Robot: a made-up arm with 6 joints.
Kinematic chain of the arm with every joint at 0, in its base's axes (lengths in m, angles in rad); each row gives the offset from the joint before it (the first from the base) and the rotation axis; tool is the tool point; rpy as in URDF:
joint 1: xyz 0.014 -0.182 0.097 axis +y
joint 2: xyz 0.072 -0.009 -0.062 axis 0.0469 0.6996 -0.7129
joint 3: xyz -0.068 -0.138 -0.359 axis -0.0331 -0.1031 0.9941
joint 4: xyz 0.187 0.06 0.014 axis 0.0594 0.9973 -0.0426
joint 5: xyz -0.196 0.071 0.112 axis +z
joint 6: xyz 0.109 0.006 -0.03 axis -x
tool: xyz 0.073 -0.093 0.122 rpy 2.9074 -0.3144 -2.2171
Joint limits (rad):
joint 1: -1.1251..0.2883
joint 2: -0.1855..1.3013
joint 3: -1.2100..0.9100
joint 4: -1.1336..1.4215
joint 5: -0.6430..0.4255
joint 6: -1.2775..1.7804
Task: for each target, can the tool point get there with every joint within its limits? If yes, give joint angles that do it. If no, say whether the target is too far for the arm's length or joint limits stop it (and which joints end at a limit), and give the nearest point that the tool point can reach.
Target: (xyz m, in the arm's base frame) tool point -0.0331 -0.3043 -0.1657
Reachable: yes | joints -0.0887 0.2802 -0.2040 -0.7224 -0.5604 0.3050
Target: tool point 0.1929 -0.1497 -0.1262
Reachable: yes | joints -0.0894 0.3780 0.2579 0.1605 -0.4522 1.3952
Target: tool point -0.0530 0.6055 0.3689
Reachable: no: joint limits stop it (at a limit: joint 1, joint 2, joint 3, joint 5, joint 6) | nearest point -0.1386 0.2040 0.0832 | short by 0.500 m
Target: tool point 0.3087 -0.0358 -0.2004
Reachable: yes | joints 0.0852 0.0772 0.0995 1.0682 0.2820 1.3972
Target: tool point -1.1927 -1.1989 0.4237
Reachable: no: too far | nearest point -0.4776 -0.4778 0.0584 | short by 1.079 m
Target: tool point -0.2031 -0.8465 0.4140
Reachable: no: joint limits stop it (at a limit: joint 1, joint 3, joint 5) | nearest point -0.3114 -0.5066 0.0560 | short by 0.505 m
